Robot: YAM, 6 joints.
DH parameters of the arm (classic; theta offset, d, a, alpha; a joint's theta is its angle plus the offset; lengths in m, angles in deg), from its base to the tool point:
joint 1: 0 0.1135 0.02 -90
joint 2: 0 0 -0.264 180
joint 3: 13.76 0 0.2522 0
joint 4: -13.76 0 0.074 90
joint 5: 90 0 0 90
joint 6: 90 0.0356 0 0
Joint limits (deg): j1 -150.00..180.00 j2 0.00..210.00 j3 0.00..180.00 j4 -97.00..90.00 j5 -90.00..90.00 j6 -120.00..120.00
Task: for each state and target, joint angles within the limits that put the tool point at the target. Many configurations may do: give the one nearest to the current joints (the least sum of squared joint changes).
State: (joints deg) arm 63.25 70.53 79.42 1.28 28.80 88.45
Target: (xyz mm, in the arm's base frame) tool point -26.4 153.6 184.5
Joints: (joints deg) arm 104.54 48.19 25.66 -32.08 21.45 88.45
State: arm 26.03 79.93 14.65 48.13 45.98 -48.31
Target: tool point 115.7 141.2 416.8
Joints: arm 57.95 52.97 43.36 56.93 40.52 -48.31
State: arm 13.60 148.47 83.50 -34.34 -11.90 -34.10
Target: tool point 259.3 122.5 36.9
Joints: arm 23.63 125.52 61.48 -52.11 -13.44 -34.10
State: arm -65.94 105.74 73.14 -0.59 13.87 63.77
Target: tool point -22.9 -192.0 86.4
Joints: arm -93.20 88.41 27.86 -25.38 19.97 63.77
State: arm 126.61 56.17 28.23 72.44 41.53 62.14
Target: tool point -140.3 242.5 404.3
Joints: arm 124.55 76.53 53.96 68.01 38.15 62.14
